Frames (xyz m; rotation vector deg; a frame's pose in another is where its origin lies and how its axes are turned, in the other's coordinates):
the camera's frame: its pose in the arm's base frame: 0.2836 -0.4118 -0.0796 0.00 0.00 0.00
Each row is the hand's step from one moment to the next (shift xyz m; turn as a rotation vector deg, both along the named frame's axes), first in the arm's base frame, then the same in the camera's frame.
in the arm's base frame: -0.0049 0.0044 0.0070 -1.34 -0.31 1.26
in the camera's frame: -0.0049 0.0044 0.0070 -1.34 -0.31 1.26
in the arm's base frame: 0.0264 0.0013 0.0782 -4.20 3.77 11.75
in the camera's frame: 0.0264 0.0013 0.0782 -4.20 3.77 11.75
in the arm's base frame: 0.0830 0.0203 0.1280 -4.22 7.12 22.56
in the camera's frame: 0.0830 0.0203 0.1280 -4.22 7.12 22.56
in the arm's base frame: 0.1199 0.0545 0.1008 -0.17 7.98 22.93
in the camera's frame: 0.1199 0.0545 0.1008 -0.17 7.98 22.93
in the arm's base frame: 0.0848 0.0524 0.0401 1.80 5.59 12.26
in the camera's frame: 0.0848 0.0524 0.0401 1.80 5.59 12.26
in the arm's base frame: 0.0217 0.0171 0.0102 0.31 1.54 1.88
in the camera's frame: 0.0217 0.0171 0.0102 0.31 1.54 1.88
